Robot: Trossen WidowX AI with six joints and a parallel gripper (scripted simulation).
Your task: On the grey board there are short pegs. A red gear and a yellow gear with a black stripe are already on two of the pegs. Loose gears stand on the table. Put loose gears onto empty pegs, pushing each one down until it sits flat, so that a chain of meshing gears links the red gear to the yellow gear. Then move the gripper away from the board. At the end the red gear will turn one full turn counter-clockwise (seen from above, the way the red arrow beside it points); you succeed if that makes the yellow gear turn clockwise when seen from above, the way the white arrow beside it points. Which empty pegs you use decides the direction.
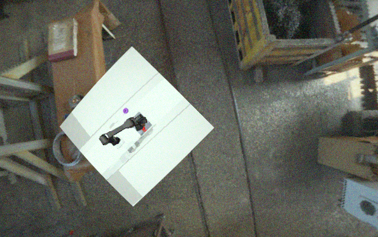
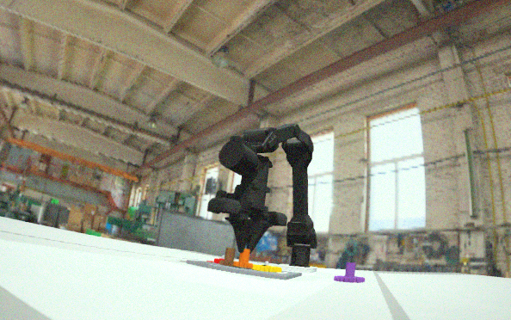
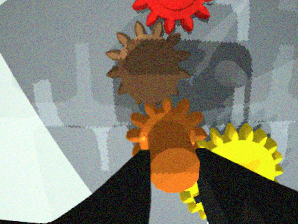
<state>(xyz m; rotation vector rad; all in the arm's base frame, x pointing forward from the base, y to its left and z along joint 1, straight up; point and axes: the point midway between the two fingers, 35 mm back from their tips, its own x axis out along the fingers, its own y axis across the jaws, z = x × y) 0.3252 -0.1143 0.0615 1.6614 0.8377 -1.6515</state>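
Right now the orange gear is 1 cm below my gripper tip. Round my gripper tip: brown gear 1 cm behind, 3 cm to the right, 2 cm below; then board 2 cm behind, 1 cm to the left, 4 cm below; then yellow gear 1 cm behind, 5 cm to the left, 2 cm below.
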